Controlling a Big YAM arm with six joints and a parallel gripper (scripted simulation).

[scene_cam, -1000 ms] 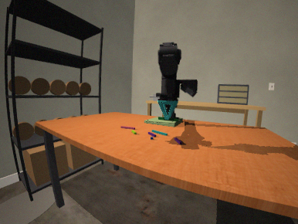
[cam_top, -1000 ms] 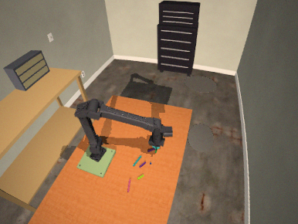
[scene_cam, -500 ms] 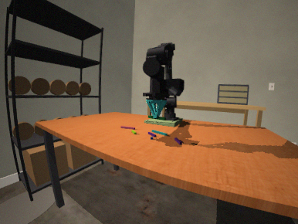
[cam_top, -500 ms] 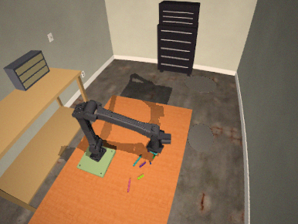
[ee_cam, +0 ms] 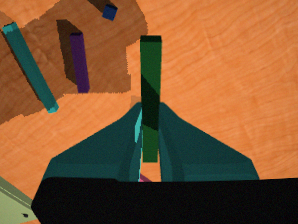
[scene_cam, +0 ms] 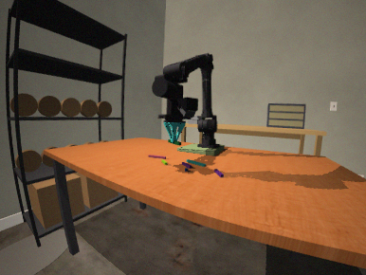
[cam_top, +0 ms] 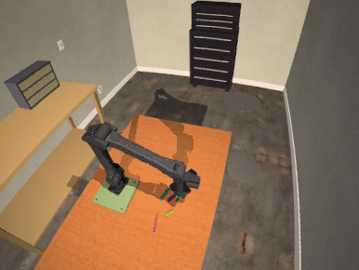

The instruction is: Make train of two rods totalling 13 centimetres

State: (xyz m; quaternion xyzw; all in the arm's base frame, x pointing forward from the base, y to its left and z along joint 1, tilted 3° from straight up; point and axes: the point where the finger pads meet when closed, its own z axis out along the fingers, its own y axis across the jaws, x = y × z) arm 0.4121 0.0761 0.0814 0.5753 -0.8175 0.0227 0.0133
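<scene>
My hand is 40 mm past the lime rod, 80 mm to the left of it and 110 mm above it. Round my hand: green rod (10 mm below); then tiny blue rod (20 mm behind, 50 mm to the left, 110 mm below); then turquoise rod (120 mm behind, 20 mm to the left, 110 mm below).
</scene>
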